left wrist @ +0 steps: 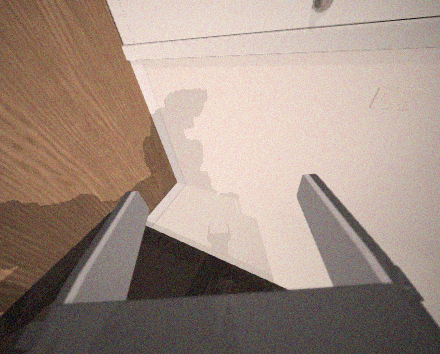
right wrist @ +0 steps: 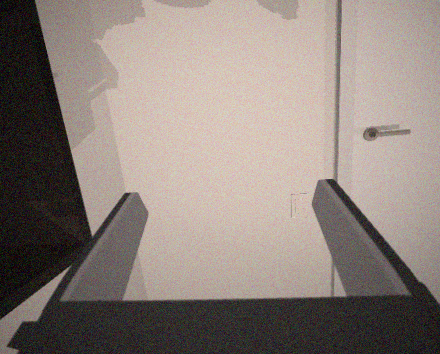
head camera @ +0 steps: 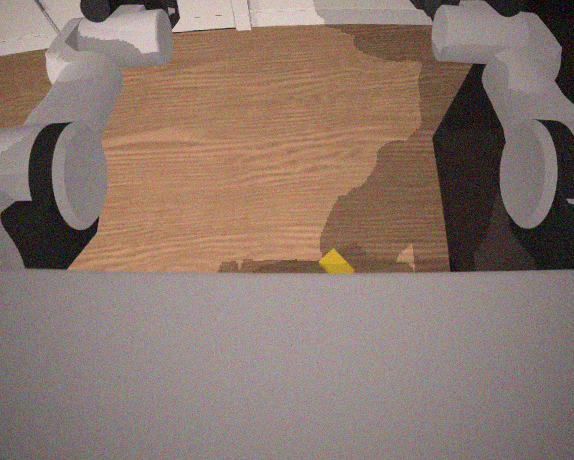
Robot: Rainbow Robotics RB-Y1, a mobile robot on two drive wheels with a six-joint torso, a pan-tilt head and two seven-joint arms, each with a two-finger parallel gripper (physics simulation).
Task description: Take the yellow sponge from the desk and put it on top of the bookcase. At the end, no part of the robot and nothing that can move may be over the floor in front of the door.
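Places are measured from the robot's base along level axes (x ahead, y left, z up), in centimetres.
Pixels of known places: left gripper, fingertip midpoint: [left wrist: 219, 193]; right gripper, fingertip midpoint: [right wrist: 225, 197].
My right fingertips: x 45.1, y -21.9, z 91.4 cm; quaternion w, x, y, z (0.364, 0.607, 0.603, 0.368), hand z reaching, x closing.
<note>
Ahead of a thing's pixels: the offset from my right fingertips to its top centre. "spot": to the spot under its first point. Level surfaces: height alone.
A yellow block, which looks like the sponge {dy +10.4, dx -29.1, dz -86.8 cm} [head camera: 336, 261], lies on the wooden floor in the head view, its near part hidden behind the robot's grey body. A tall black piece of furniture, apparently the bookcase [head camera: 467, 200] [left wrist: 200, 270] [right wrist: 35, 110], stands at the right of the head view. My left gripper [left wrist: 219, 193] is open and empty, with wall and floor beyond its fingers. My right gripper [right wrist: 225, 197] is open and empty, facing a white wall. Neither gripper's fingers show clearly in the head view. The desk cannot be made out.
A white door [head camera: 210, 9] [left wrist: 250, 15] [right wrist: 400, 200] shows beyond the wooden floor {dz -91.3 cm} [head camera: 240, 150] [left wrist: 60, 100]; its handle {spot: dy +58.0, dx +67.9, dz +0.5 cm} [right wrist: 385, 132] shows in the right wrist view. Both arms reach forward at the sides of the head view. The robot's grey body {spot: dy +22.4, dx -58.6, dz +43.3 cm} [head camera: 285, 365] fills the lower part.
</note>
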